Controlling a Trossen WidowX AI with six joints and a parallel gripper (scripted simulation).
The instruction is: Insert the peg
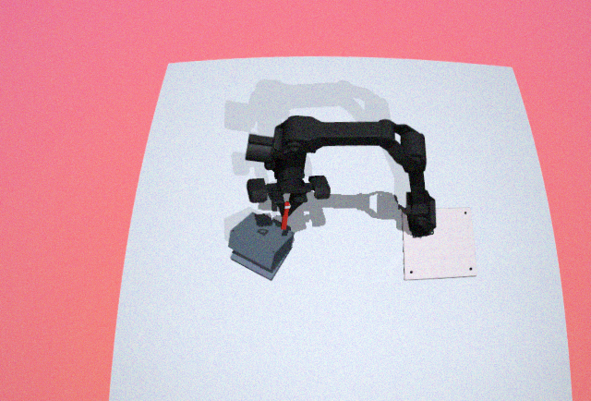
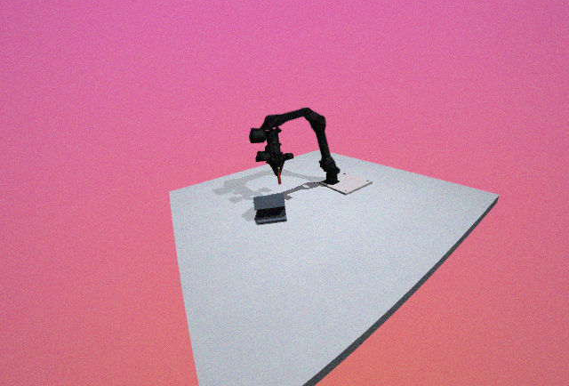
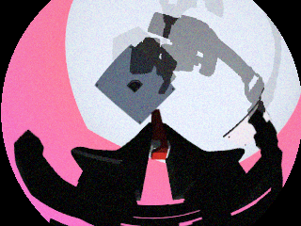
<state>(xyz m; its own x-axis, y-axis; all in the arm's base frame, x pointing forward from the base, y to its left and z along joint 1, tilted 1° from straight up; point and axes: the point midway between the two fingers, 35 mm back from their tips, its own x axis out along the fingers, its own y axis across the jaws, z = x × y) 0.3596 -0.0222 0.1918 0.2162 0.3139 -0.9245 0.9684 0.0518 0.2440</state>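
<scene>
The sloped panel lies 10 cm below my gripper tip, 7 cm ahead of it and 1 cm to the left of it. From my gripper tip the other things lie so: peg: 2 cm above.
</scene>
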